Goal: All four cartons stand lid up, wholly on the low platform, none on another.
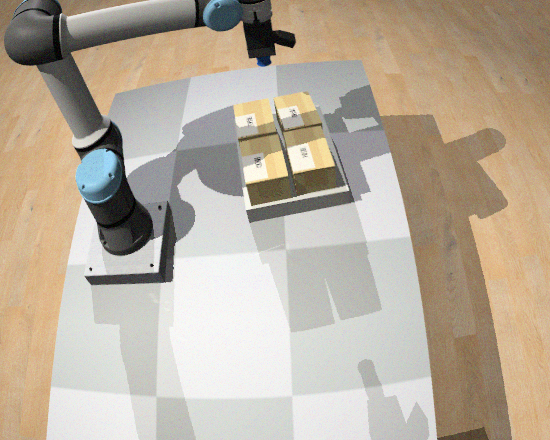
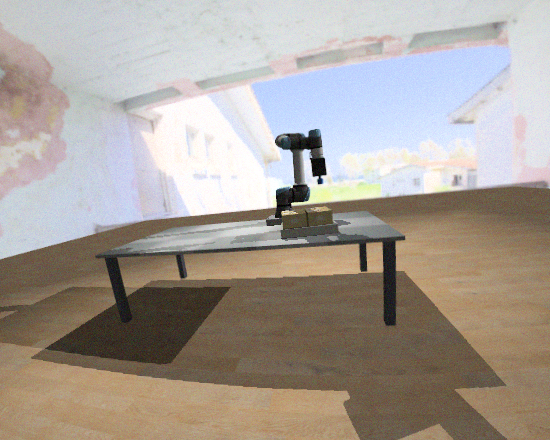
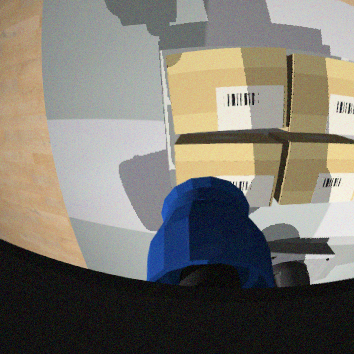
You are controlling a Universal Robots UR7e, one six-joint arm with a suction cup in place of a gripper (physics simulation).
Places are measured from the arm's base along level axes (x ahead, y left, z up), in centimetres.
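Pixels of known places: hand at its tool point: (image 1: 264, 62) (image 2: 320, 184) (image 3: 204, 216); arm's base at its link origin: (image 1: 126, 231) (image 3: 281, 276).
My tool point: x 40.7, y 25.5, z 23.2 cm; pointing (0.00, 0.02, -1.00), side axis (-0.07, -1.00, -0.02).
For each thing: its top centre in the pictures, then the offset to it from my tool point. Level surfaces: height alone.
- low grey platform at its top centre: (image 1: 286, 151) (image 2: 307, 223) dx +1.6, dy -10.1, dz -22.5 cm
- far left carton at its top centre: (image 3: 227, 177) (image 1: 253, 117) dx -4.9, dy -3.5, dz -14.8 cm
- far right carton at its top centre: (image 3: 229, 89) (image 1: 296, 109) (image 2: 318, 210) dx +6.0, dy -3.2, dz -14.8 cm
- checkered table at its surface level: dz -27.4 cm
Four tan cartons stand on the low grey platform (image 1: 300, 206) (image 2: 310, 231) in two rows of two, label faces up, none on another. They are the far left carton (image 1: 260, 109) (image 3: 200, 152), the far right carton (image 1: 300, 101) (image 3: 200, 90), the near left carton (image 1: 272, 169) (image 3: 300, 160) and the near right carton (image 1: 320, 155) (image 3: 306, 95). Narrow gaps part them. The platform's left and far edges are mostly hidden. My gripper (image 1: 264, 62) (image 2: 320, 180) (image 3: 206, 195), a blue suction cup, hangs above the cartons, apart from them, with nothing on it.
The arm's base plate (image 1: 95, 267) is fixed at the left of the checkered table (image 1: 225, 325) (image 2: 200, 240). The table's far edge and right edge lie beyond the platform. Shadows of the arm fall across the table and cartons.
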